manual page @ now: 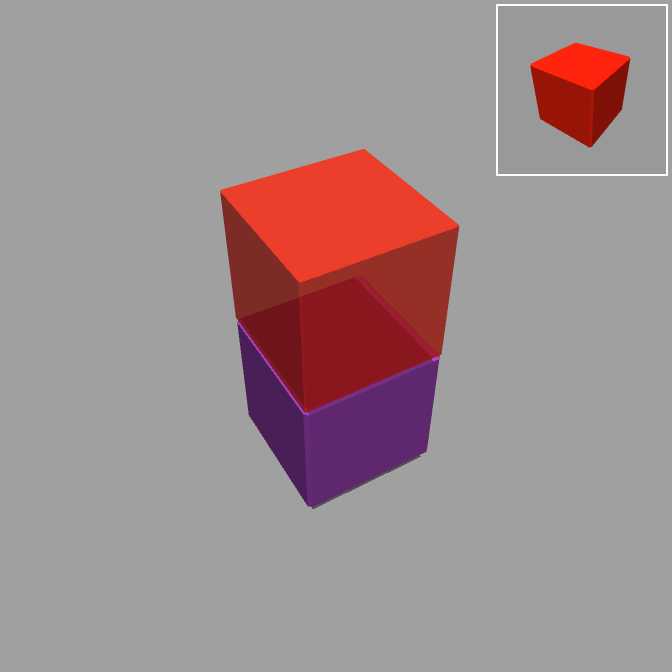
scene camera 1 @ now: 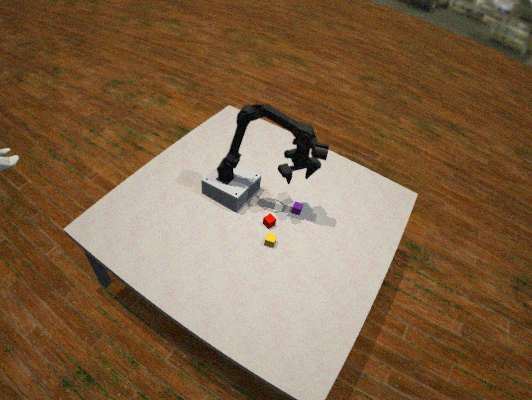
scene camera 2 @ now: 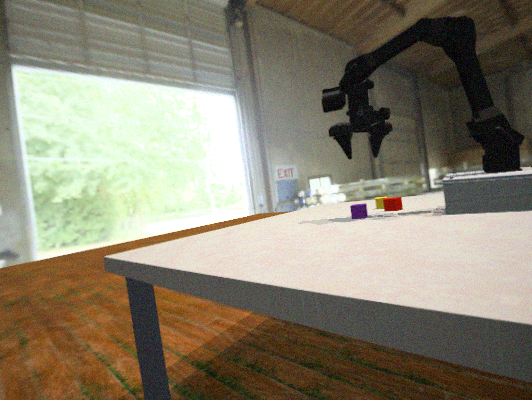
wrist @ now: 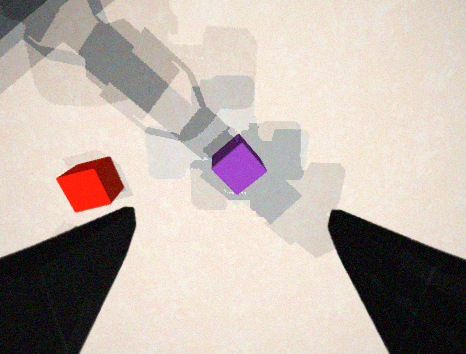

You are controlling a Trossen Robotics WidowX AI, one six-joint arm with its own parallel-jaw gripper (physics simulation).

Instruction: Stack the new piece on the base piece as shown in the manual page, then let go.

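A purple cube lies on the table, in the arm's shadow. A red cube lies apart from it, nearer the arm's base in scene camera 2. A yellow cube lies near the red one, partly hidden behind it in scene camera 2. The cubes stand separately, none stacked. My gripper is open and empty, pointing down high above the table near the purple cube. In the wrist view the purple cube shows ahead of the gap between the fingertips.
The arm's grey base box stands on the pale table, close to the red cube. The arm's shadow falls across the table around the purple cube. A white hand-like shape shows at the left edge of scene camera 1, beyond the table.
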